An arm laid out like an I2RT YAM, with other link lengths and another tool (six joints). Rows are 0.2 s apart.
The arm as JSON. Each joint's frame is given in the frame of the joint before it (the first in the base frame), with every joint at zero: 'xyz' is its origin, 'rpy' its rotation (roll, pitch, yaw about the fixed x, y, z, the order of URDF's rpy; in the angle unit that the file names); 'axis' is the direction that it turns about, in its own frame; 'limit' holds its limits. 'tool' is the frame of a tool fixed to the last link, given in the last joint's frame.
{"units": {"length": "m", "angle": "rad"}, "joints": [
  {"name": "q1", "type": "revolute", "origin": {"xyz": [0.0, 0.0, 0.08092], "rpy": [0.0, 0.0, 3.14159]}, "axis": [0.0, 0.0, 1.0], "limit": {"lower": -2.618, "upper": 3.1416}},
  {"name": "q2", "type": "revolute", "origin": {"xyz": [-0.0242, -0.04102, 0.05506], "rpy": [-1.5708, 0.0, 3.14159]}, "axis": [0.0, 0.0, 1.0], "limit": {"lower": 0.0, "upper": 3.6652}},
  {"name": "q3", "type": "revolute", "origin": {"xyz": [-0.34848, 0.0, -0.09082], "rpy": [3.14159, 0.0, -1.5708]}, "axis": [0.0, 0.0, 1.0], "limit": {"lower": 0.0, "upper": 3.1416}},
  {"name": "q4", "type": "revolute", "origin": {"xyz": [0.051, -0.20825, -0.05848], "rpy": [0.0, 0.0, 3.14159]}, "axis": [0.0, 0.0, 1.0], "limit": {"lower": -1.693, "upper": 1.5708}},
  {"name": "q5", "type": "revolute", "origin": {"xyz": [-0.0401, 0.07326, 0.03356], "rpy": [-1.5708, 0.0, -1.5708]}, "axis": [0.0, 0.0, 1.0], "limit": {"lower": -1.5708, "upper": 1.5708}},
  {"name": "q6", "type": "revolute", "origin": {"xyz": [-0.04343, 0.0, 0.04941], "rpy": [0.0, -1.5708, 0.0]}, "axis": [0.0, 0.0, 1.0], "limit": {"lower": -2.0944, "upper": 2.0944}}
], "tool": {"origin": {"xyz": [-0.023, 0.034, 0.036], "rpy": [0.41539, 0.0, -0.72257]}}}
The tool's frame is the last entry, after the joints.
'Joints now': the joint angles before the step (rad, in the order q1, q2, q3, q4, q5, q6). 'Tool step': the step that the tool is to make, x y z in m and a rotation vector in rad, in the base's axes. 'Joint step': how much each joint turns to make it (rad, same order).
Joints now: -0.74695 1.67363 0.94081 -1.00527 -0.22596 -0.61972
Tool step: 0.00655 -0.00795 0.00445 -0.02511 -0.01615 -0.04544
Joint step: -0.00574 -0.00001 0.03116 0.00701 0.00143 0.04140
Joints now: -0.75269 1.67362 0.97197 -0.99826 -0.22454 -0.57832
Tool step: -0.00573 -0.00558 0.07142 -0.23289 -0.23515 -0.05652
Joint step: -0.03415 -0.20389 0.15009 -0.01799 0.00443 0.02299
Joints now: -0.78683 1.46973 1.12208 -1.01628 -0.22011 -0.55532
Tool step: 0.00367 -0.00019 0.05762 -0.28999 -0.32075 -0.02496
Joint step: 0.01014 -0.16415 0.04240 0.23445 -0.00386 0.04086
